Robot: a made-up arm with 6 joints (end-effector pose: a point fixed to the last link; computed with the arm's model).
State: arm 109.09 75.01 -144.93 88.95 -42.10 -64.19
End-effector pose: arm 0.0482 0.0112 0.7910 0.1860 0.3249 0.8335 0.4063
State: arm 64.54 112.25 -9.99 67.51 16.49 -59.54
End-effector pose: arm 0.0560 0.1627 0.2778 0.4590 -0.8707 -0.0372 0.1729
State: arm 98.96 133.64 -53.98 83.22 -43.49 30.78
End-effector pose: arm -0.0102 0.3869 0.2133 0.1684 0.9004 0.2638 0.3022
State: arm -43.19 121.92 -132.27 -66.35 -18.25 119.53
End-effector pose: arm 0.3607 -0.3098 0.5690 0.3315 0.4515 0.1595 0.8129
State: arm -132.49 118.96 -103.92 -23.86 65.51 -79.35
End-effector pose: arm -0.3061 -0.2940 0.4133 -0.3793 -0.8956 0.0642 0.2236
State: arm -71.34 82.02 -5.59 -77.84 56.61 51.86
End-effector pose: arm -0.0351 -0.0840 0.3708 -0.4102 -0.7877 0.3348 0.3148
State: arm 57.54 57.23 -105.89 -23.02 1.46 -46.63
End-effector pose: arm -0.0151 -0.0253 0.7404 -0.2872 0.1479 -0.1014 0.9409
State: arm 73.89 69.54 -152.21 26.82 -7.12 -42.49
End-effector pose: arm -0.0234 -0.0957 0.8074 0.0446 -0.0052 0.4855 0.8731
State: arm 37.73 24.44 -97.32 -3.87 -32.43 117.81
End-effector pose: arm -0.2649 -0.2016 0.6300 -0.1231 -0.1266 0.9548 0.2389
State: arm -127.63 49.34 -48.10 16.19 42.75 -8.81
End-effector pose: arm 0.0010 -0.0215 0.4910 0.7958 0.4098 -0.3473 0.2796
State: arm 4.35 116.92 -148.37 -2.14 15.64 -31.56
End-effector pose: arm 0.4182 0.0311 0.6423 -0.1808 0.5382 -0.2108 0.7958
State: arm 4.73 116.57 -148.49 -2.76 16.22 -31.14
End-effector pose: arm 0.4152 0.0334 0.6446 -0.1823 0.5385 -0.2101 0.7954
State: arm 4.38 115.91 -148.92 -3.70 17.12 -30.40
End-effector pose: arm 0.4094 0.0299 0.6498 -0.1787 0.5381 -0.2153 0.7951
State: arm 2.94 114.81 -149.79 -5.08 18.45 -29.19
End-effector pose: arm 0.3994 0.0184 0.6589 -0.1671 0.5368 -0.2291 0.7946
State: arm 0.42 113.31 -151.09 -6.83 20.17 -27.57
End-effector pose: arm 0.3845 -0.0002 0.6715 -0.1475 0.5340 -0.2512 0.7937
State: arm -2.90 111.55 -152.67 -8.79 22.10 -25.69
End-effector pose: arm 0.3650 -0.0227 0.6858 -0.1215 0.5294 -0.2794 0.7918
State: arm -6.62 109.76 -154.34 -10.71 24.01 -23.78
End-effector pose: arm 0.3427 -0.0454 0.6998 -0.0924 0.5229 -0.3100 0.7887
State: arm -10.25 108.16 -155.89 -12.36 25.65 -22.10
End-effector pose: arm 0.3206 -0.0649 0.7118 -0.0644 0.5150 -0.3391 0.7846
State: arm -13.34 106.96 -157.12 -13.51 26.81 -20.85
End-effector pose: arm 0.3023 -0.0797 0.7205 -0.0415 0.5073 -0.3628 0.7806
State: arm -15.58 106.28 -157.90 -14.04 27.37 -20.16
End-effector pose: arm 0.2905 -0.0895 0.7256 -0.0265 0.5012 -0.3789 0.7775
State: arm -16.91 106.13 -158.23 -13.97 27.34 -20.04
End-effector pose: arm 0.2859 -0.0955 0.7273 -0.0195 0.4978 -0.3873 0.7758
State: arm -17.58 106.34 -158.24 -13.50 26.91 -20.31
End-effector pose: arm 0.2866 -0.0990 0.7266 -0.0182 0.4963 -0.3902 0.7753
